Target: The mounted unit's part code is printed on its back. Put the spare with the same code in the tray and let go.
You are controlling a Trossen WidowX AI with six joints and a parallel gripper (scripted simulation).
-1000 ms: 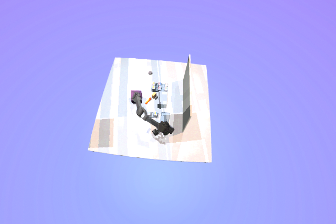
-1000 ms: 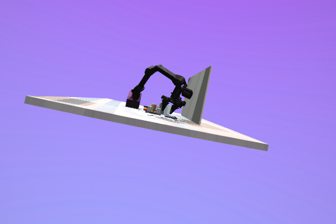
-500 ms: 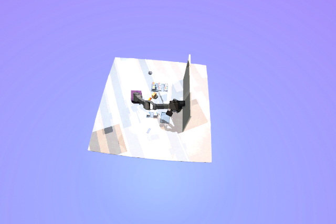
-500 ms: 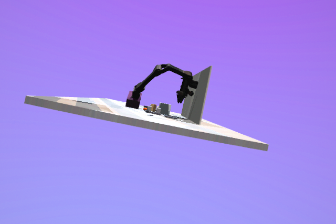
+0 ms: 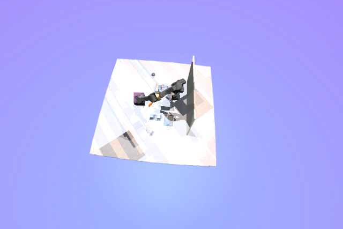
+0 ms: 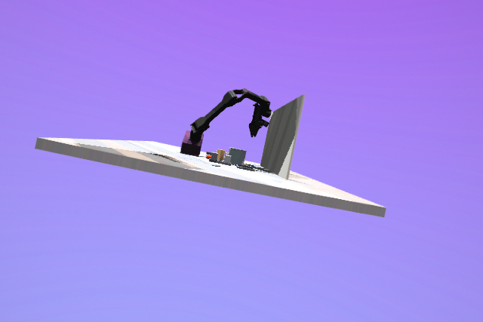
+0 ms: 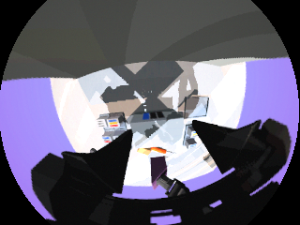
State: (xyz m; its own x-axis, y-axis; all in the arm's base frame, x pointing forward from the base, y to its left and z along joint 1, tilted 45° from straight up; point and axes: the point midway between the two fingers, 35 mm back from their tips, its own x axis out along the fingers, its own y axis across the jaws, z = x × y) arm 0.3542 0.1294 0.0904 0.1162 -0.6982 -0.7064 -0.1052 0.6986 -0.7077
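My gripper tip is now 210 mm past the spare, 190 mm to the left of it and 160 mm above it. From my gripper tip the other things lie so: mounted grey unit: 150 mm below, 90 mm behind; tan block: 190 mm behind, 160 mm below, 40 mm to the left; tall panel: 160 mm ahead, 30 mm above, 10 mm to the left.
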